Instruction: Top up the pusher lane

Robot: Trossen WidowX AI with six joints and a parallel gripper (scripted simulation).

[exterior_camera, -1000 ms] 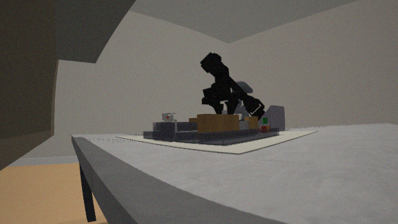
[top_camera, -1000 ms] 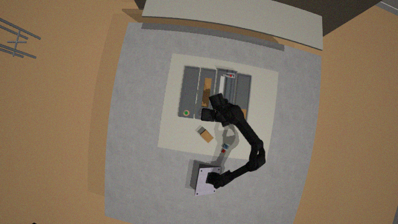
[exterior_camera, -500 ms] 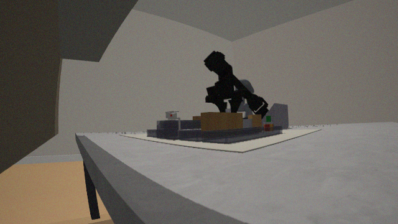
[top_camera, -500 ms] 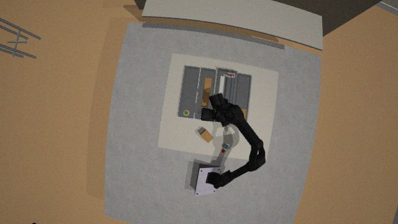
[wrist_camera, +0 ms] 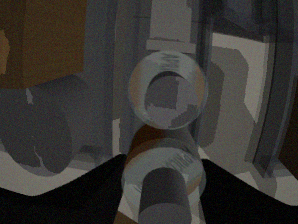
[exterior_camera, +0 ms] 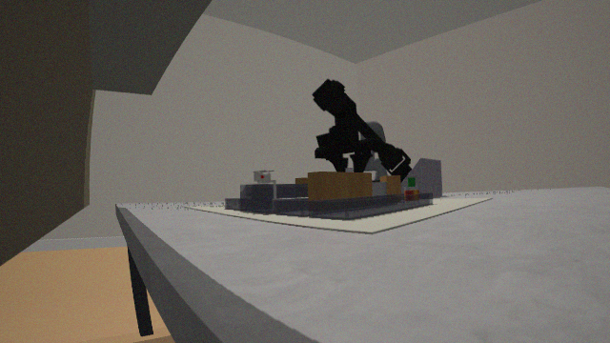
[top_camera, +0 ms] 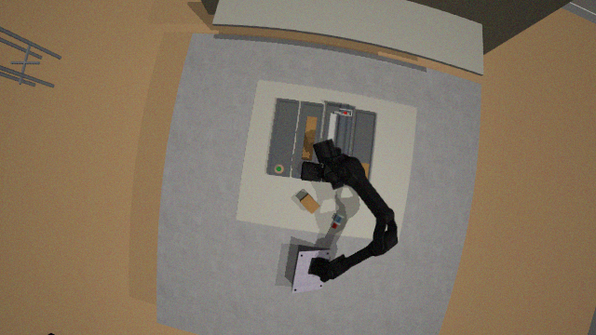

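My gripper tip is 80 mm to the right of the wide grey jar and 20 mm above it. Round my gripper tip: sprung lane (140 mm ahead, 30 mm below, 10 mm to the right); then red mark (230 mm ahead, 20 mm above, 10 mm to the right).
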